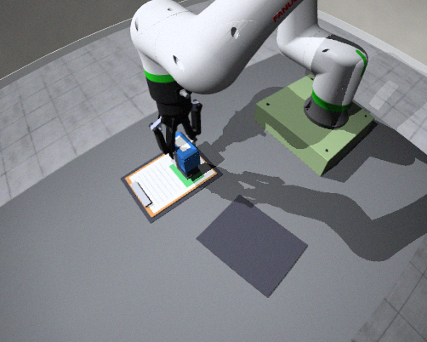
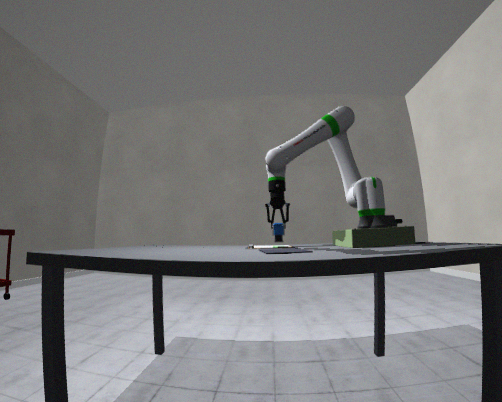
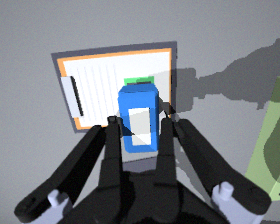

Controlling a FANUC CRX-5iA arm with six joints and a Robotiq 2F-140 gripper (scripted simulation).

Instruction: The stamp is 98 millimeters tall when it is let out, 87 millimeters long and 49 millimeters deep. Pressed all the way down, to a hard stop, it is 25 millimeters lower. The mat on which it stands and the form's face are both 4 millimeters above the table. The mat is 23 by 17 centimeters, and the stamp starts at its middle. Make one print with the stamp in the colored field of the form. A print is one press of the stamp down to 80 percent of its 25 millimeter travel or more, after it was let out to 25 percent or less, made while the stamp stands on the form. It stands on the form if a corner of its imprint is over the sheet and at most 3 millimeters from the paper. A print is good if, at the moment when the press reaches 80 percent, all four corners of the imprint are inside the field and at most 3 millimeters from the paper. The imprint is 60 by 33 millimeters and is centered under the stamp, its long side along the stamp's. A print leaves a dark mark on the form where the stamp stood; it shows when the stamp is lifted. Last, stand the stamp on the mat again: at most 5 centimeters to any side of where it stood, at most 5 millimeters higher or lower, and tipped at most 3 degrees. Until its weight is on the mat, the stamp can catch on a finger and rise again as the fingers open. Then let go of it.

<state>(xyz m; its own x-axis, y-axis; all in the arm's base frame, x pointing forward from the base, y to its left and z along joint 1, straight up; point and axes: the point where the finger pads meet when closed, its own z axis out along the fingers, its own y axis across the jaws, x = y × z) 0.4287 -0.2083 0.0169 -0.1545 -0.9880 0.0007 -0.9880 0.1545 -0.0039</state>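
My hand is 20 mm above the blue stamp. From my hand the other things lie so: dark mat: 280 mm to the left, 90 mm below, 40 mm ahead.
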